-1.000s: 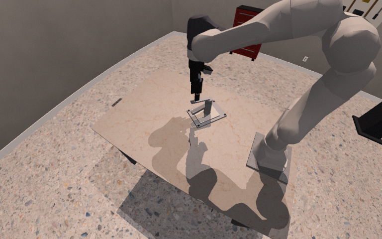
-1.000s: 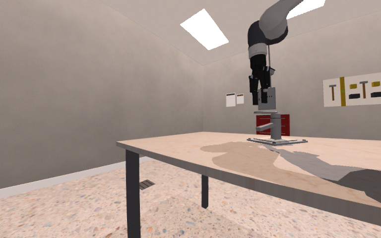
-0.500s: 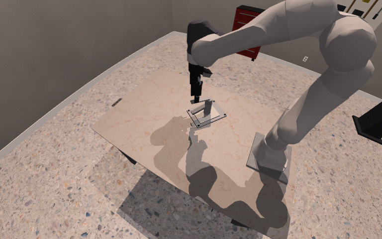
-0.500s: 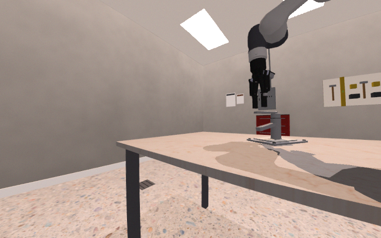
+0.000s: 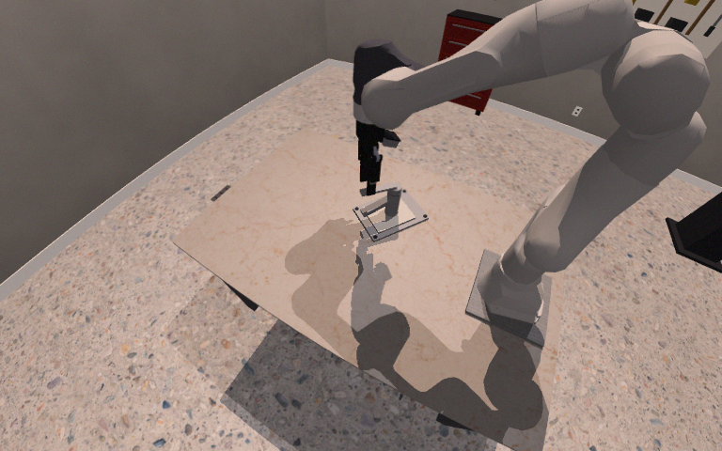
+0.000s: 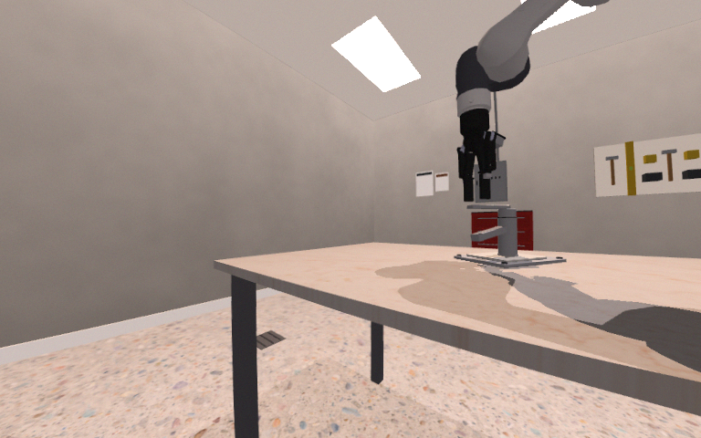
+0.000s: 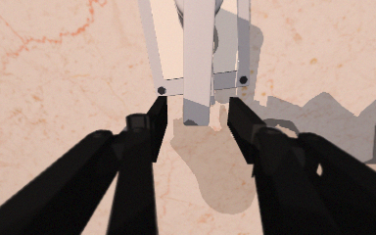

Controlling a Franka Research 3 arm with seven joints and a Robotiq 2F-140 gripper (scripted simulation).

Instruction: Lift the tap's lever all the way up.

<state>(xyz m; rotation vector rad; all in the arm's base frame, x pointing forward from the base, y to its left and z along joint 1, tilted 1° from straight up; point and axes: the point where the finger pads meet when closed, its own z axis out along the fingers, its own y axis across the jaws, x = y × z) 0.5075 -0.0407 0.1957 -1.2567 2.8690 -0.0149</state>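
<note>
Right now my hand is 50 mm above the lever, 30 mm to the left of it and 30 mm past it.
</note>
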